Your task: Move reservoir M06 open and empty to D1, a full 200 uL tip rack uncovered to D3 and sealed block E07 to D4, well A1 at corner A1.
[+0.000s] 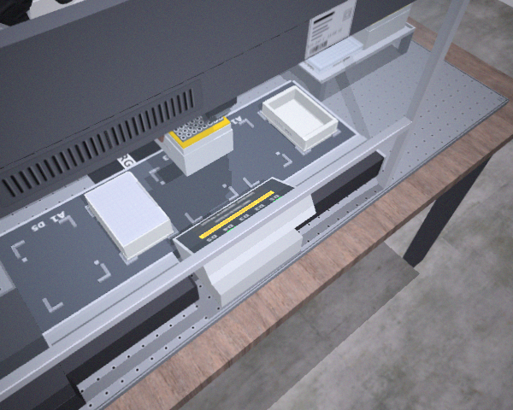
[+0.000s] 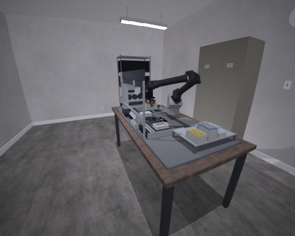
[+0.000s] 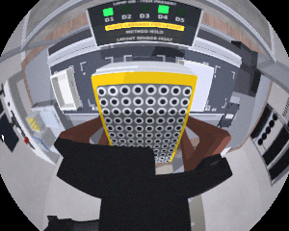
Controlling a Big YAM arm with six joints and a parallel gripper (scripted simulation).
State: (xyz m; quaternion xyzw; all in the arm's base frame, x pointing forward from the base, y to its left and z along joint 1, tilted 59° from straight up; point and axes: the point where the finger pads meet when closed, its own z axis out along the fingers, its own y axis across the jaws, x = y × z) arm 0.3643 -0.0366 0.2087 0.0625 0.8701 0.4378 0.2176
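Now: the sealed deep-well block 13 cm below my hand, 12 cm to the right of it and 1 cm ahead of it. From my hand the other things lie so: white one-well reservoir 25 cm to the left, 14 cm below, 2 cm behind; yellow tip rack 1 cm to the right, 1 cm behind, 1 cm above; dark gantry 31 cm above, 19 cm ahead, 2 cm to the right.
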